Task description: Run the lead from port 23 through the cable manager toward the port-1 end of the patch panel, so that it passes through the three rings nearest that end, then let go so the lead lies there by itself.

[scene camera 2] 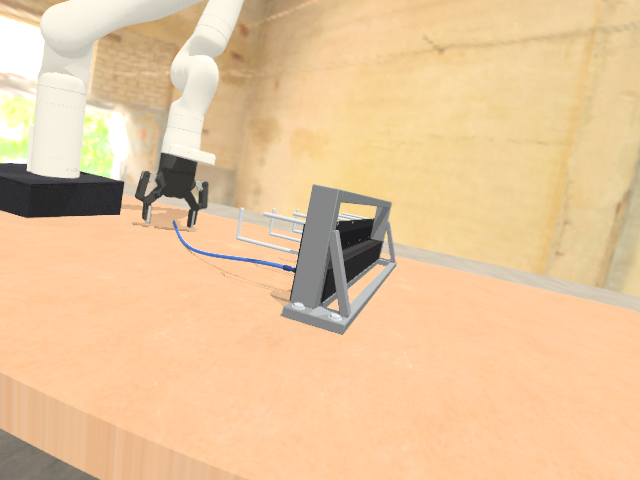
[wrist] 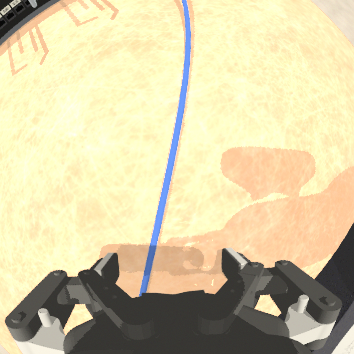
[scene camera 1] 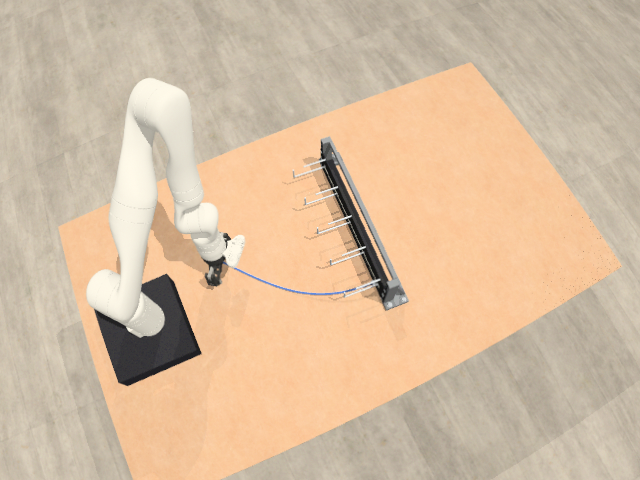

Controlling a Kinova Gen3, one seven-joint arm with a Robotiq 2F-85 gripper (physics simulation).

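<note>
The blue lead (scene camera 1: pixel 310 293) (scene camera 2: pixel 222 256) (wrist: pixel 176 132) runs from the near end of the black patch panel (scene camera 1: pixel 357 227) (scene camera 2: pixel 356 253), below the near-end ring (scene camera 1: pixel 361 290) (scene camera 2: pixel 239 222), and curves toward the arm. It lies outside the three far-end rings, the first (scene camera 1: pixel 310 172), second (scene camera 1: pixel 320 198) and third (scene camera 1: pixel 333 227). My gripper (scene camera 1: pixel 219 260) (scene camera 2: pixel 169 224) (wrist: pixel 169 262) is open, pointing down at the lead's free end. In the wrist view the lead passes between the fingers, nearer the left one, and its end is hidden under the gripper body.
The grey frame (scene camera 2: pixel 312 248) (scene camera 1: pixel 395 294) holds the panel upright on the table (scene camera 1: pixel 465 206) (scene camera 2: pixel 155 320). Another ring (scene camera 1: pixel 347 257) stands between the near-end ring and the third one. The black robot base (scene camera 1: pixel 155 351) (scene camera 2: pixel 72 198) stands beside the gripper, on the side away from the panel.
</note>
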